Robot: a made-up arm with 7 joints.
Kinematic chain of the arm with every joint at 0, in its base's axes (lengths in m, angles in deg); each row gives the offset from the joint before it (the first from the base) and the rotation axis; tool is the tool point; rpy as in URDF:
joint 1: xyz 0 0 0 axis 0.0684 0.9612 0.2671
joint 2: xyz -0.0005 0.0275 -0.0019 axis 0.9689 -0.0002 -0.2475
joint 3: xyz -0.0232 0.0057 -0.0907 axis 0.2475 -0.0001 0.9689
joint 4: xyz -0.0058 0 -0.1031 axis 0.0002 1 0
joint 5: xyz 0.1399 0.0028 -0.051 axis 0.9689 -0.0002 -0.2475
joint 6: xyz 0.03 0 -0.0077 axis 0.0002 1 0
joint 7: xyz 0.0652 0 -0.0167 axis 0.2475 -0.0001 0.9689
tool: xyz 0 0 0 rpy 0 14.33 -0.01
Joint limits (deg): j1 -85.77..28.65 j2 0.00..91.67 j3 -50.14..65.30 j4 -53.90..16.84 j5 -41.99..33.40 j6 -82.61..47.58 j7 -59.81..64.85
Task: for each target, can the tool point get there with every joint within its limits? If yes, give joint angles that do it. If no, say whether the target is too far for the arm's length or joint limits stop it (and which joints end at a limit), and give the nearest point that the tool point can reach.
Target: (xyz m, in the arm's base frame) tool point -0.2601 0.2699 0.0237
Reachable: no: joint limits stop it (at a limit: joint 1, joint 2, joint 3, joint 5, joint 6) | nearest point -0.1219 0.2035 0.1501 | short by 0.199 m
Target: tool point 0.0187 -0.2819 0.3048
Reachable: no: joint limits stop it (at a limit: joint 1, joint 2) | nearest point 0.0991 -0.1635 0.1340 | short by 0.223 m
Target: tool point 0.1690 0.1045 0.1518
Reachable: yes | joints -18.25 80.34 40.25 -32.27 -20.32 -13.60 -23.57
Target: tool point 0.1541 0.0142 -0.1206
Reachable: yes | joints 8.17 21.52 -17.30 -35.09 -15.54 -40.09 48.90
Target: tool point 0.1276 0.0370 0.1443
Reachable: yes | joints -57.49 66.28 10.81 -37.44 -9.90 -42.87 1.24
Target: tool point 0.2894 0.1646 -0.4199
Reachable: no: too far | nearest point 0.2167 0.1313 -0.3112 | short by 0.135 m
